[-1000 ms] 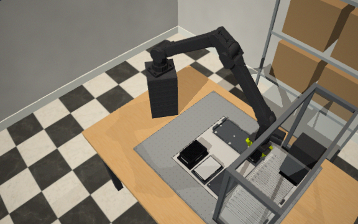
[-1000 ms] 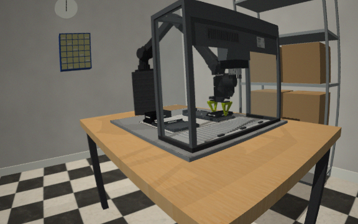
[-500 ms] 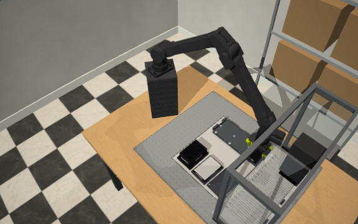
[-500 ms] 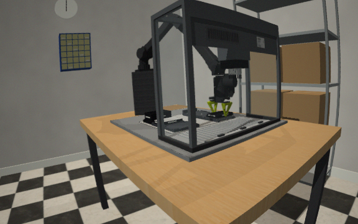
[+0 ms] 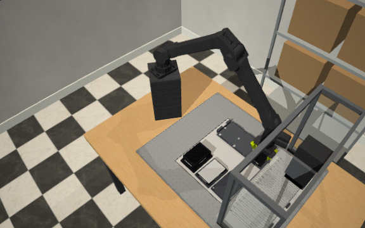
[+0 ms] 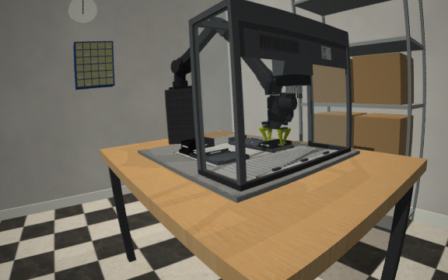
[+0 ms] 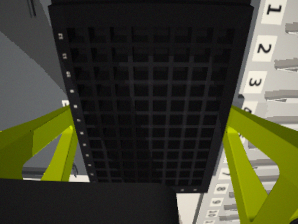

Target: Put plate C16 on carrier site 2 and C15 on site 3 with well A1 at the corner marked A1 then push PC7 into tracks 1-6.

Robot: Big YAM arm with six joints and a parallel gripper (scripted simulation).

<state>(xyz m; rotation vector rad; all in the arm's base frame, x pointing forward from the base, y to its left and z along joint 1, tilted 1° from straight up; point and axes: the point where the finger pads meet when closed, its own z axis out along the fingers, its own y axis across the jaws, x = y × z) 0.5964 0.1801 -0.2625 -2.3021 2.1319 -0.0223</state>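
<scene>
The black 96-well plate C15 lies right at my hand. Also, from my hand: plate nest S2 (9 cm behind, 27 cm to the right, 2 cm below); plate nest S3 (2 cm ahead, 26 cm to the right, 2 cm below); dark grey carrier PC7 (10 cm behind, 1 cm to the right, 1 cm below).
</scene>
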